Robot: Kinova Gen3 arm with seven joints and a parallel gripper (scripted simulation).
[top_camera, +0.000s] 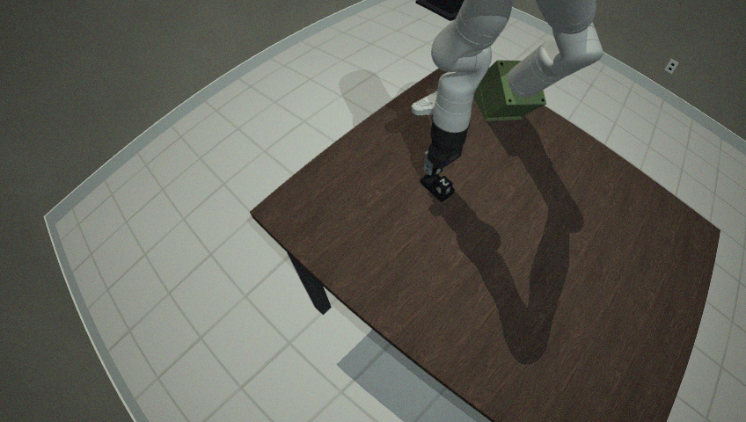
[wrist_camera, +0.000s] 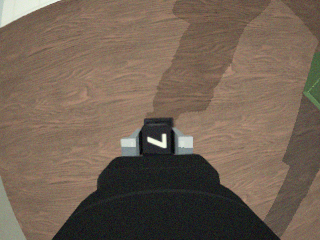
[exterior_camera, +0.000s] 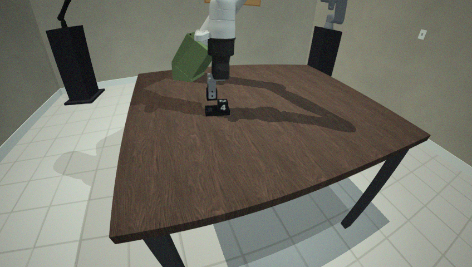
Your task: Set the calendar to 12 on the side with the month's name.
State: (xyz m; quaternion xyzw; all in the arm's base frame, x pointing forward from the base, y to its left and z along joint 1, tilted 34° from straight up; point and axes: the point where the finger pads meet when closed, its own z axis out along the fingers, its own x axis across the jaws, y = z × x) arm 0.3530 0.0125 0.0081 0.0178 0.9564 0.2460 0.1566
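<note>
Right now the black tray is 2 cm to the left of my hand and 7 cm below it.
</note>
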